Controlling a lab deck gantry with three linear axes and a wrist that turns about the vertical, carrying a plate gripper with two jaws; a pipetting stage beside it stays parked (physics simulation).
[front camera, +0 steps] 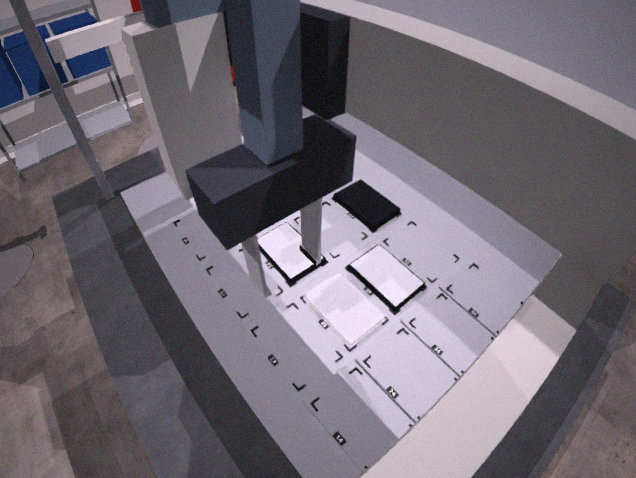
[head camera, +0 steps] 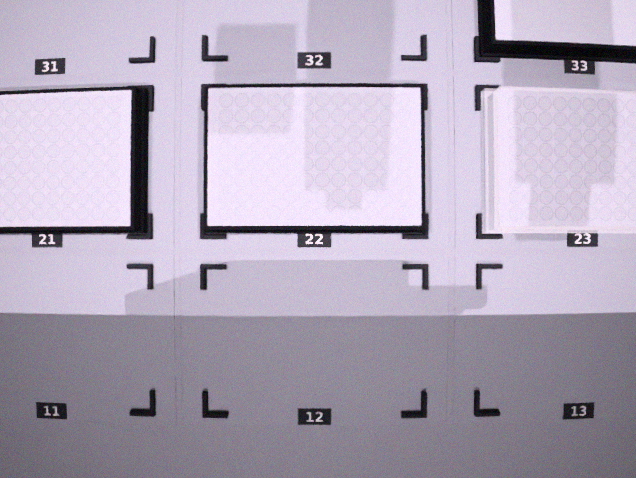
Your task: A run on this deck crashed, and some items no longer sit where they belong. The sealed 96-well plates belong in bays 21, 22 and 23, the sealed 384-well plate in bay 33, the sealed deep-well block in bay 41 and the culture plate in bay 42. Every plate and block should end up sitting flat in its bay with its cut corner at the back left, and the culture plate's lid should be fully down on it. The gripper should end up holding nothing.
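Places are measured from the robot's base along level axes (x ahead, y left, z up), in millimetres.
Pixels of known places: gripper, fingertip midpoint: (front camera: 286,271); robot's base, origin of the base link: (front camera: 175,223).
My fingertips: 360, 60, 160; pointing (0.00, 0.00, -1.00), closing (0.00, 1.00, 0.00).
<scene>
Ahead of a thing's pixels: the offset from my fingertips to its middle, as dx, dy, dz.
My gripper (front camera: 292,279) is open in the front view; its jaws hang apart with no plate seen held, over the deck's left part. The head view does not show it. A sealed plate with black skirt {-132, +90, -152} (front camera: 285,249) (head camera: 267,169) sits in bay 22. Another {-296, +90, -152} (head camera: 66,159) sits in bay 21, partly out of frame. A clear sealed plate {+32, +90, -152} (front camera: 341,308) (head camera: 555,159) is in bay 23. A black-skirted sealed plate {+32, +197, -152} (front camera: 385,274) (head camera: 565,20) is in bay 33. A black plate {-132, +304, -147} (front camera: 366,204) lies in bay 42; its lid cannot be made out. The deep-well block does not show. Cut corners are unclear.
The gripper's dark body (front camera: 272,179) hides the deck's back left in the front view. A tall pale column (front camera: 179,102) stands behind it. A grey wall (front camera: 462,138) runs along the back. Shadows cross bays 22, 23 and 32.
</scene>
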